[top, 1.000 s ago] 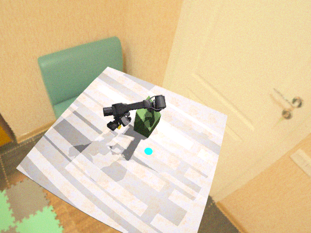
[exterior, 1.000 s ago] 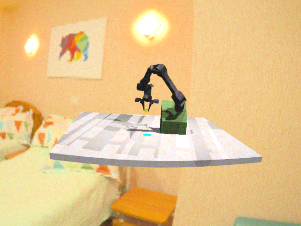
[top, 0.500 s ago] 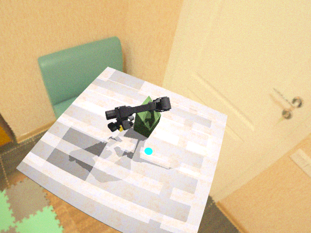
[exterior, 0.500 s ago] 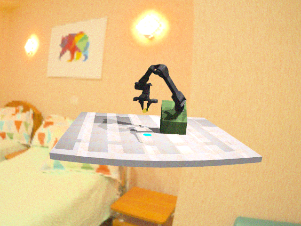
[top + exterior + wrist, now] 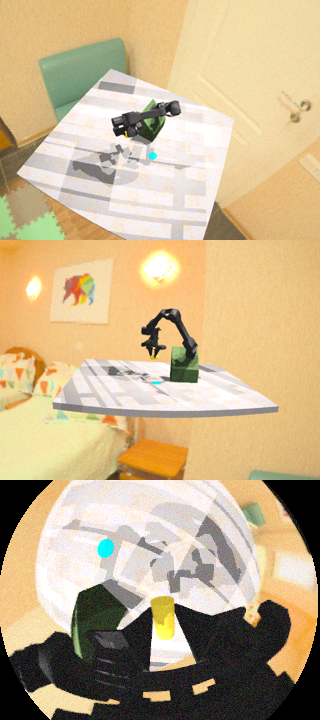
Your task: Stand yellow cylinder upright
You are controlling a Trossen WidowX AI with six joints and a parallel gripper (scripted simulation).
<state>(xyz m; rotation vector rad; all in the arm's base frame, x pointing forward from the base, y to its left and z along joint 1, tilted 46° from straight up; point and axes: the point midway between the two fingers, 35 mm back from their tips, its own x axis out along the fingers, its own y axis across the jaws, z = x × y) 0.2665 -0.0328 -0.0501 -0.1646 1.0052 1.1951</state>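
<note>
Now: gripper tip 3 cm past the cyan circle, 20 cm to the right of it and 14 cm above it. Also, from my gripper tip: yellow cylinder: 1 cm behind, 2 cm to the right.
</note>
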